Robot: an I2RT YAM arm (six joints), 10 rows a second.
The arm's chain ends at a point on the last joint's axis. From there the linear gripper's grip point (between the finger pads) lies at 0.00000 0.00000 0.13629 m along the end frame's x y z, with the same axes.
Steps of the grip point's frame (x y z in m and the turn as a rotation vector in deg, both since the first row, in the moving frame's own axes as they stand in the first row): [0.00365, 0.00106, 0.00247, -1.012, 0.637, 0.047]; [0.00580, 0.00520, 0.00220, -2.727, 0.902, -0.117]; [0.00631, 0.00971, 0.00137, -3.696, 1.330, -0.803]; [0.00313, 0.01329, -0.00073, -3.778, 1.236, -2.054]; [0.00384, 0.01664, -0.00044, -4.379, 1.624, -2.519]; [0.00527, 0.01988, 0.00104, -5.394, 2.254, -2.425]
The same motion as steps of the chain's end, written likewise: [0.00214, -0.00135, 0.00250, -1.012, 0.637, 0.047]; [0.00365, -0.00128, 0.00237, -2.727, 0.902, -0.117]; [0.00309, 0.00095, 0.00169, -3.696, 1.330, -0.803]; [0.00003, 0.00437, -0.00040, -3.778, 1.236, -2.054]; [-0.00025, 0.00632, 0.00001, -4.379, 1.624, -2.519]; [-0.00035, 0.00719, 0.00175, -5.394, 2.254, -2.425]
